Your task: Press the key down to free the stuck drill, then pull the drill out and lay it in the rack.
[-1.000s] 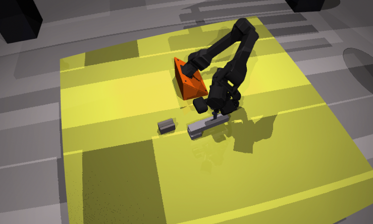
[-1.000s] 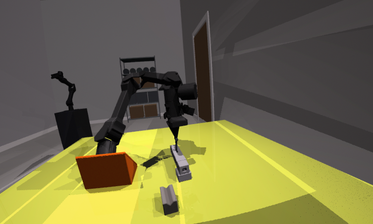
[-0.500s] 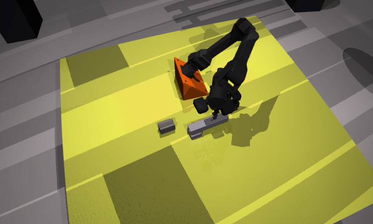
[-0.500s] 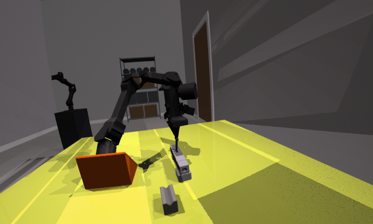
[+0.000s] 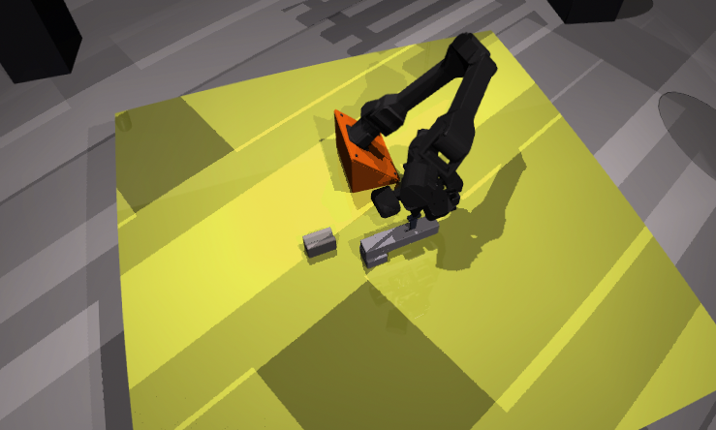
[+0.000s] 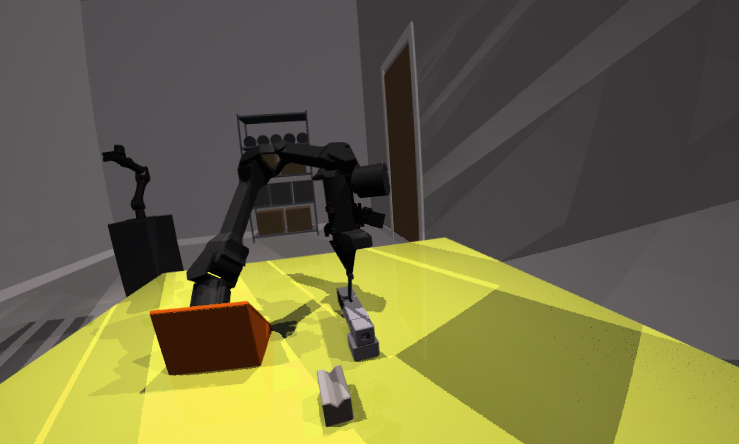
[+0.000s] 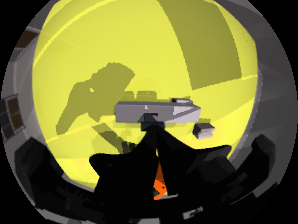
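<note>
The dark key is 30 mm below my gripper tip. The rest, counted from my gripper tip: drill: 50 mm to the right, 80 mm below; grey v-grooved rack: 40 mm behind, 210 mm to the right, 110 mm below; grey housing block: 30 mm to the right, 90 mm below.
</note>
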